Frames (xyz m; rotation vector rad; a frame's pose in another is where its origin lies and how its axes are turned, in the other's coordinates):
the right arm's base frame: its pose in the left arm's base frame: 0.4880 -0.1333 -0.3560 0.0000 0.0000 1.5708
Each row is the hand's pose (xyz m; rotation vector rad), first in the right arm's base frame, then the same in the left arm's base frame.
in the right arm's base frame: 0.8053 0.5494 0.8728 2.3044 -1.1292 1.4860
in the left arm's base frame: -0.0614 0.6720 0.5168 -2.1750 -0.7444 -1.1072
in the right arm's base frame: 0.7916 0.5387 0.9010 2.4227 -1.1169 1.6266
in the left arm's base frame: -0.0507 0.6583 0.5450 -2.0629 -0.7610 -0.9635
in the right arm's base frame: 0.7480 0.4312 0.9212 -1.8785 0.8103 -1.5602
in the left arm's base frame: 0.0568 0.6147 0.5652 -1.6376 -0.6506 -0.4922
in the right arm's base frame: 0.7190 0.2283 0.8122 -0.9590 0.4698 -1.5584
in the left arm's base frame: 0.2597 0.5857 0.4562 -0.9008 -0.3084 -0.1210
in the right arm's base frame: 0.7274 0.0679 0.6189 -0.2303 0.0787 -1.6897
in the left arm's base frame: 0.4201 0.5941 0.2629 -0.1934 -0.0949 -0.1257
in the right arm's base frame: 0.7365 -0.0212 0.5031 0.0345 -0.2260 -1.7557
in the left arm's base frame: 0.5092 0.6032 0.1471 0.1616 -0.1188 -0.1908
